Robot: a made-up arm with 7 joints.
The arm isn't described. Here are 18 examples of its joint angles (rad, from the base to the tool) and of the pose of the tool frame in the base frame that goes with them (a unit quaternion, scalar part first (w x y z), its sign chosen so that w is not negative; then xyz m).
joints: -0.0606 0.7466 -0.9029 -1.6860 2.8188 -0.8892 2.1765
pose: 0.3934 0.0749 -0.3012 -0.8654 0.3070 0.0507 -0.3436
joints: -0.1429 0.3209 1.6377 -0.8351 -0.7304 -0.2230 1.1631
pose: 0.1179 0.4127 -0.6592 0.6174 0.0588 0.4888 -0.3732
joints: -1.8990 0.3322 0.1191 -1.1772 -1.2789 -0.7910 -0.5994
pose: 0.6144 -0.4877 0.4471 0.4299 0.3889 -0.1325 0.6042
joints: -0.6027 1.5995 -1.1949 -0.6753 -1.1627 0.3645 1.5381
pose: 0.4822 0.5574 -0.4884 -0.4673 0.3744 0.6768 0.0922
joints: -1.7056 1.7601 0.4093 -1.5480 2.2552 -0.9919 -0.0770
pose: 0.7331 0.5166 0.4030 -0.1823 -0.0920 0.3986 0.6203
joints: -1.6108 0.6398 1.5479 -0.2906 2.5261 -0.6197 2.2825
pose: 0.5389 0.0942 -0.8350 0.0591 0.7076 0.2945 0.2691
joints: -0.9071 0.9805 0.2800 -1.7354 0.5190 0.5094 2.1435
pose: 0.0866 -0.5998 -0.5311 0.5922 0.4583 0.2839 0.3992
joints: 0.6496 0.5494 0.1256 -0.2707 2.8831 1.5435 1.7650
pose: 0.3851 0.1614 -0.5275 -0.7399 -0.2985 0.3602 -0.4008
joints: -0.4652 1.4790 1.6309 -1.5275 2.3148 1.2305 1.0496
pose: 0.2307 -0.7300 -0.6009 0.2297 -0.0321 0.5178 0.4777
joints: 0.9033 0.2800 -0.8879 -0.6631 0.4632 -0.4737 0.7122
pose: 0.8473 0.0336 -0.2862 0.4462 -0.3911 0.0330 -0.4529
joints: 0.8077 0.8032 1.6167 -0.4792 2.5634 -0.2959 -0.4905
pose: 0.4503 -0.4769 0.4455 -0.6094 -0.4182 0.5719 -0.1018
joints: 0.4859 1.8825 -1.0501 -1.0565 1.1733 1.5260 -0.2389
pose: 0.7913 0.4295 0.4345 -0.0240 0.0223 0.7574 0.0421
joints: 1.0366 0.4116 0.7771 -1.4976 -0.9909 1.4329 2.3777
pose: 0.1408 -0.8298 0.4540 -0.2924 -0.2288 0.4640 -0.1489
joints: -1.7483 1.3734 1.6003 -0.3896 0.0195 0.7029 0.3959
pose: 0.0790 0.3075 0.6258 -0.7125 0.3163 0.6962 0.3825
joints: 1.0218 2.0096 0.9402 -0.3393 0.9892 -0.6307 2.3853
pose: 0.0448 0.2485 0.8343 -0.4901 0.1957 0.7192 0.4383
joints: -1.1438 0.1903 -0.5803 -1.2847 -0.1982 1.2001 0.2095
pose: 0.5129 0.1257 -0.8134 -0.2438 0.6233 -0.2523 0.1599
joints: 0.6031 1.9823 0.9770 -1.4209 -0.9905 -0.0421 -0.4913
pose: 0.0566 -0.5740 -0.0184 0.8167 0.4075 0.3785 0.4536
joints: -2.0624 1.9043 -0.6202 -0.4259 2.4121 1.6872 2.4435
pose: 0.2749 -0.5224 0.2678 0.7615 0.0703 0.6430 0.5411
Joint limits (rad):
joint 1: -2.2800..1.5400
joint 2: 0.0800..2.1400
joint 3: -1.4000..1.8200
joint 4: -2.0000..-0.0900
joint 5: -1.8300..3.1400
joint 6: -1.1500..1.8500
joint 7: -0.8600..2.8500
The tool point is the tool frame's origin. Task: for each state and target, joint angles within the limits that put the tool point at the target. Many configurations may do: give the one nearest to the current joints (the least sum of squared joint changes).
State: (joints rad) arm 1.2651 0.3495 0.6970 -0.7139 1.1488 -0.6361 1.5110
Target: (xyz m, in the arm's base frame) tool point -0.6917 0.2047 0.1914
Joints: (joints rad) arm 1.5400 0.5625 0.7467 -0.1264 1.1114 -0.9107 1.3734
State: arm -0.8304 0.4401 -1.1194 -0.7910 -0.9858 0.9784 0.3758
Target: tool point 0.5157 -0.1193 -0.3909
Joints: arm -0.6392 0.1738 -1.2293 -0.5429 -0.9511 0.9495 0.2871
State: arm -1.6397 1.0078 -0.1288 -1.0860 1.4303 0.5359 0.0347
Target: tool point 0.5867 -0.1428 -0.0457
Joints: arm -0.8443 0.5400 -0.8557 -1.5941 1.5044 0.5828 0.0735
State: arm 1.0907 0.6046 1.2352 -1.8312 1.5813 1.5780 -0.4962
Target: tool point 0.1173 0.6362 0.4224
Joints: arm 0.9791 1.4702 1.6041 -1.3363 1.4908 1.4637 -0.5163
